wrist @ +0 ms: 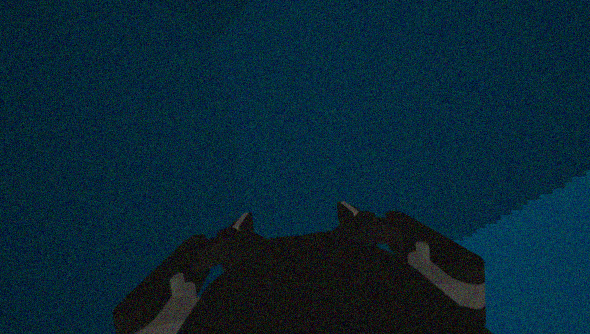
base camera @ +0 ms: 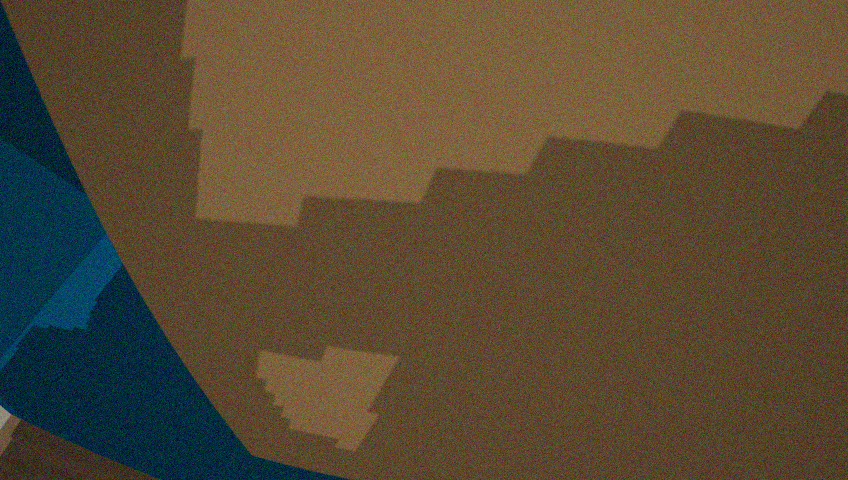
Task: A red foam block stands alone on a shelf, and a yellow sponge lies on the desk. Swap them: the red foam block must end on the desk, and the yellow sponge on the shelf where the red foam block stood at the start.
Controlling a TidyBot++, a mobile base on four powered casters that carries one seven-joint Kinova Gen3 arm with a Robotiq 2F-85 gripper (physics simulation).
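Places are measured from the arm's base along level axes (x ahead, y left, z up), in metres.
Where they show: gripper, fingertip midpoint: (wrist: 295, 216).
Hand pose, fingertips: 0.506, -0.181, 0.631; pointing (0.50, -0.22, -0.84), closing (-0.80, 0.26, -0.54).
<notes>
After its pixels a point has its place, as x, y, z.
My gripper (wrist: 295, 216) @(0.506, -0.181, 0.631) is open in the wrist view, its two fingertips wide apart at the lower middle, with nothing between them. A blue surface shows behind and past the fingertips. The red foam block and the yellow sponge do not show in the wrist view or in the base camera view. The dark gripper body hides the bottom middle of the wrist view. I cannot tell how far the fingertips are from the blue surface.
The blue surface (wrist: 250, 100) @(0.533, -0.352, 0.594) is mostly in shadow, with a brighter part at the right. In the base camera view a large brown surface (base camera: 535, 297) @(0.199, -0.019, -0.146) with stepped shadow edges fills most of the picture, and a dark blue area (base camera: 130, 380) @(0.275, 0.245, -0.320) lies at the left.
</notes>
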